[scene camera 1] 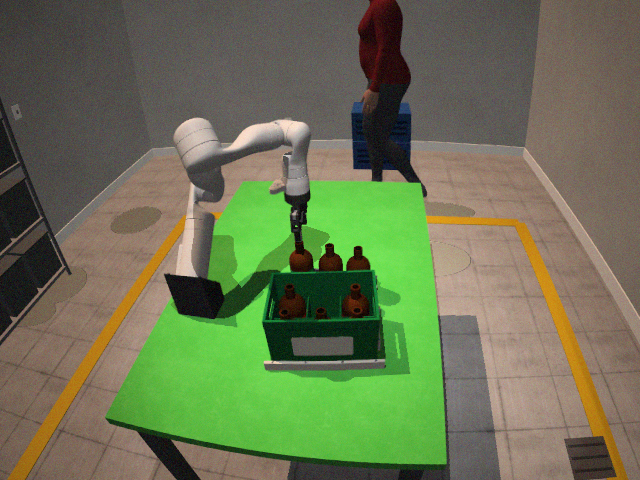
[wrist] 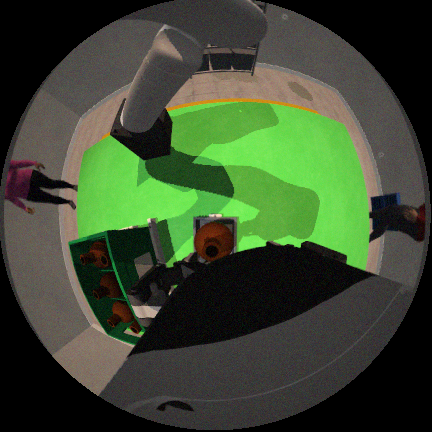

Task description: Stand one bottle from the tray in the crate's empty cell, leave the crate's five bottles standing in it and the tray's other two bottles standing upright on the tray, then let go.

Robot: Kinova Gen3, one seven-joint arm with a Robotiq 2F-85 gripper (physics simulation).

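Frame: origin at the arm's base, x right, y down, z ahead, level; centimetres.
Seen in the pictures: gripper, fingertip midpoint: (scene camera 1: 301,232); arm's base, link origin: (scene camera 1: 192,278) (wrist: 137,118).
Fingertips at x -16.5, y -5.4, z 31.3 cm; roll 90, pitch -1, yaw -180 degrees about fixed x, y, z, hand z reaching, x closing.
Observation:
Offsets run from my fingertips to a thing's middle. "spot": to the spot under its first point. Level surfaces: height alone.
A green crate {dx +27.5, dy +9.0, dz +9.0 cm} (scene camera 1: 279,343) (wrist: 122,242) holds five brown bottles: two stand in the back corners {spot: dx +25.8, dy +5.8, dz +0.8 cm} (scene camera 1: 292,305) {spot: dx +25.2, dy +5.5, dz +17.2 cm} (scene camera 1: 355,304) and three necks show along the front. Its back middle cell is empty. Behind the crate, three brown bottles stand upright in a row: a left one {dx +2.6, dy +9.5, dz -0.5 cm} (scene camera 1: 300,260) (wrist: 213,241), a middle one {dx +4.3, dy +9.5, dz +8.8 cm} (scene camera 1: 330,261) and a right one {dx +5.5, dy +9.5, dz +17.2 cm} (scene camera 1: 358,261). The tray (wrist: 198,225) shows under the left bottle in the wrist view; the crate mostly hides it in the scene view. My gripper (scene camera 1: 298,238) is open and empty, at the top of the left bottle's neck.
A white strip {spot: dx +37.9, dy +15.4, dz +9.8 cm} (scene camera 1: 324,365) lies along the crate's front foot on the green table {dy +17.7 cm} (scene camera 1: 232,397). The arm's black base (scene camera 1: 195,296) (wrist: 147,137) stands at the table's left. A person in red (scene camera 1: 383,51) stands behind the table by blue crates (scene camera 1: 357,134).

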